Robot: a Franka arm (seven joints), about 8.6 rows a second.
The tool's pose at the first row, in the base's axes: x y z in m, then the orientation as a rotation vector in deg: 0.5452 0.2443 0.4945 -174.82 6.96 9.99
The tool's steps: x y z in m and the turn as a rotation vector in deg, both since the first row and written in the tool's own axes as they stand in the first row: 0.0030 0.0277 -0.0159 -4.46 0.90 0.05; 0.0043 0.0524 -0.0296 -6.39 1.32 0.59; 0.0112 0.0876 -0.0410 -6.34 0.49 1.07; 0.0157 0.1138 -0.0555 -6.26 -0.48 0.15; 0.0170 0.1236 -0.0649 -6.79 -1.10 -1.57
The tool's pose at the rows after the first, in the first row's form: 0.5476 0.2152 0.5077 -179.37 6.86 9.10; 0.5483 0.1893 0.5192 177.93 -7.50 -8.53; 0.5535 0.1529 0.5269 177.89 -8.20 -9.84; 0.5573 0.1252 0.5387 178.04 -6.72 -11.30; 0.5588 0.1146 0.5471 177.66 -3.95 -12.15
